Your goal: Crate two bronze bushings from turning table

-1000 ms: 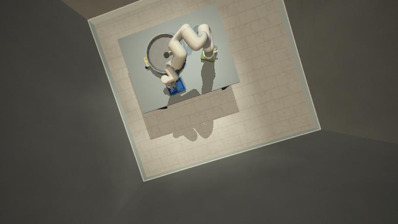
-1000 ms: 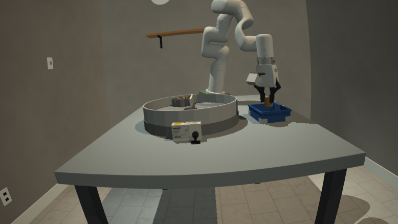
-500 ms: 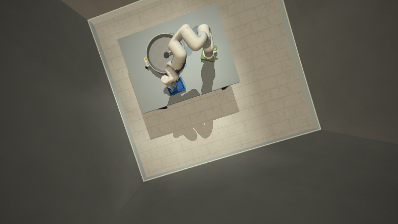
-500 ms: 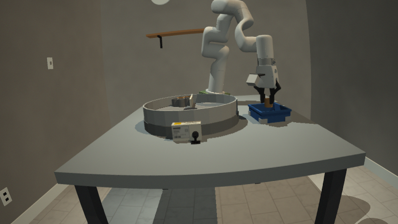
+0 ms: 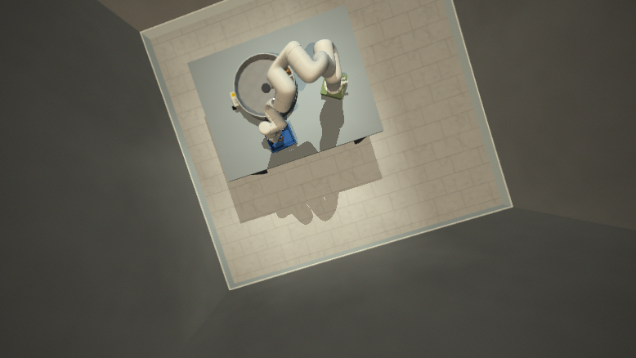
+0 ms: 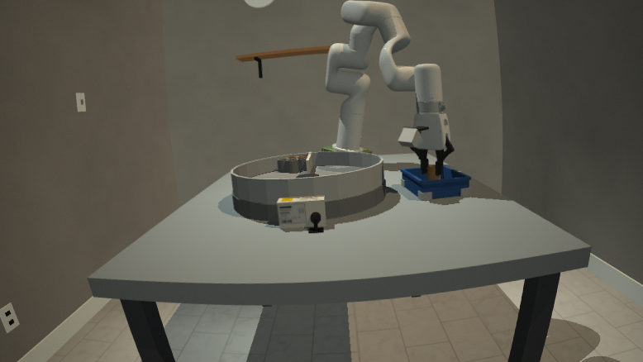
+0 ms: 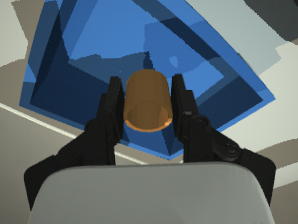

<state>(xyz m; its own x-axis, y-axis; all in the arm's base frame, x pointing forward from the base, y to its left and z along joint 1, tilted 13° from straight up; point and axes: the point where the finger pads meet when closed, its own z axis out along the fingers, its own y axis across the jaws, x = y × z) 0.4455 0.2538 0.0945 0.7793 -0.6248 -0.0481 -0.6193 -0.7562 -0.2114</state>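
The blue crate is 40 mm below my hand, 10 mm to the left of it and 10 mm behind it.
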